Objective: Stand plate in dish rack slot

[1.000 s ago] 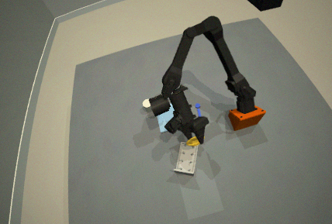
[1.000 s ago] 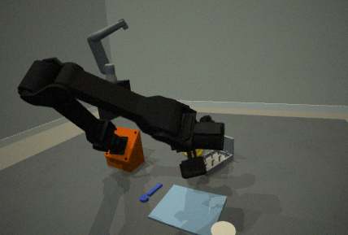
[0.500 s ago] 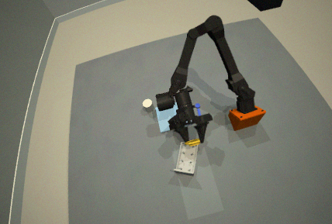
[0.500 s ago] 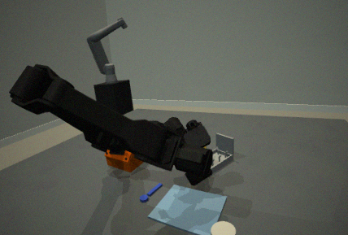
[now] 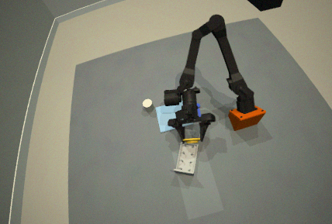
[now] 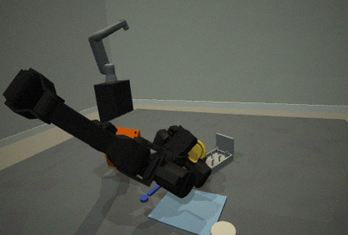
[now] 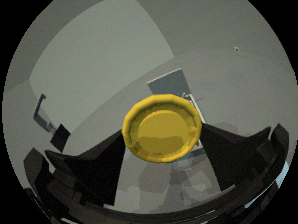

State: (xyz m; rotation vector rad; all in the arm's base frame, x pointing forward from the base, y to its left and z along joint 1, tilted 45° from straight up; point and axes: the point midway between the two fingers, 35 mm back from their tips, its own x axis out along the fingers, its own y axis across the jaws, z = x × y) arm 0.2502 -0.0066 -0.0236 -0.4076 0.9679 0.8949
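The grey dish rack is 4 cm ahead of my gripper tip, 4 cm to the left of it and 4 cm below it. Round my gripper tip: blue spoon 9 cm behind, 15 cm to the right, 6 cm below; yellow plate 1 cm to the right; light blue mat 3 cm ahead, 17 cm to the right, 6 cm below.
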